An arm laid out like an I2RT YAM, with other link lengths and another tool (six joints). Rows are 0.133 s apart.
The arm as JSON. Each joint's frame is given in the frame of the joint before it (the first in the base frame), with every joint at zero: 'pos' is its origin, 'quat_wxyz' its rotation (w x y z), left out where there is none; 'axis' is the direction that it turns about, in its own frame. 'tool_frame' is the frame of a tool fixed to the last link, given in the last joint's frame.
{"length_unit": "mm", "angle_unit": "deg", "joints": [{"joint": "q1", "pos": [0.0, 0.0, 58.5], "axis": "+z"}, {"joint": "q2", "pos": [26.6, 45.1, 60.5], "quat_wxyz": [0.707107, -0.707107, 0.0, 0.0], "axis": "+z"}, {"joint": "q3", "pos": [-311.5, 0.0, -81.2], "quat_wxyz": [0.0, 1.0, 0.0, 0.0], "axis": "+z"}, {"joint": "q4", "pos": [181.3, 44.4, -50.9], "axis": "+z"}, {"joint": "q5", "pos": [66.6, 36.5, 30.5], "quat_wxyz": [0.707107, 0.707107, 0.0, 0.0], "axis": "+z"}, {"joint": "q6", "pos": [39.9, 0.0, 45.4], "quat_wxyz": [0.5, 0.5, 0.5, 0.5], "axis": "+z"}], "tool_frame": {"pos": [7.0, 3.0, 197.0], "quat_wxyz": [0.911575, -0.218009, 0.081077, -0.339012]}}
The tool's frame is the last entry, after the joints.
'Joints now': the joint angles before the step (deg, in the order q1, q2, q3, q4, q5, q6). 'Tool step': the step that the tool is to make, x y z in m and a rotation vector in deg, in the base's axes. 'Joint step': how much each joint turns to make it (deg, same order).
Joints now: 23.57 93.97 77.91 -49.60 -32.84 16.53
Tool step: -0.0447 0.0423 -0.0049 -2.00 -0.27 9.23
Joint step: 11.75 0.00 -0.01 0.19 2.75 1.78
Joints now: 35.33 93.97 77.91 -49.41 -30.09 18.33
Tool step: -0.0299 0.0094 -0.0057 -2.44 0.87 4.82
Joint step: 5.42 -0.01 0.20 -2.40 1.51 -0.01
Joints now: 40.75 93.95 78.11 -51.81 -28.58 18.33
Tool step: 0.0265 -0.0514 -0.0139 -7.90 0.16 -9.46
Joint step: -5.39 -0.45 0.55 -5.21 7.15 1.88
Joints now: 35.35 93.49 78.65 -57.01 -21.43 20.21
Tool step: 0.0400 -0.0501 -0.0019 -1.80 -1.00 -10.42
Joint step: -10.38 -0.26 0.02 -0.54 1.97 -0.63
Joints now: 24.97 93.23 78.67 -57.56 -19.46 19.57
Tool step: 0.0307 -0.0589 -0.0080 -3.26 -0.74 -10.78
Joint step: -9.75 0.17 -0.92 0.65 3.47 -0.02
